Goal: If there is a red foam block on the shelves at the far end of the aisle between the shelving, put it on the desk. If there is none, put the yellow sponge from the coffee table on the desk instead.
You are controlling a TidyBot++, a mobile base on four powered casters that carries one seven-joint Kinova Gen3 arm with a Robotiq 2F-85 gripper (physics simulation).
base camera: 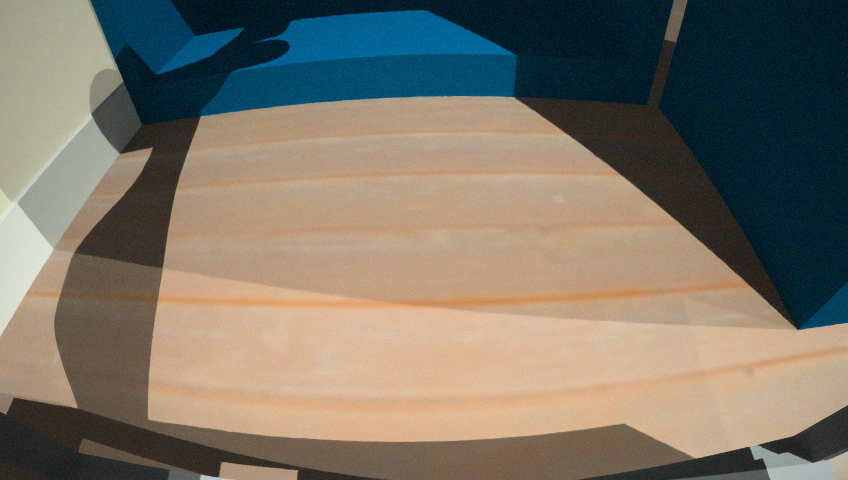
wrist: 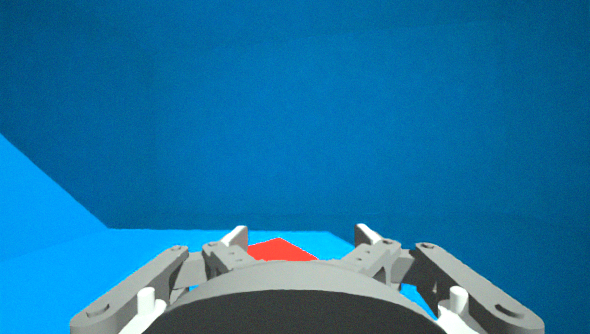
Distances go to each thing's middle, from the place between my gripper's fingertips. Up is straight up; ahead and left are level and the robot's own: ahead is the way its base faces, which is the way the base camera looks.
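The red foam block (wrist: 276, 249) is where I can see it, and counted from my hand it sits 2 cm to the left, 1 cm behind and 4 cm below.
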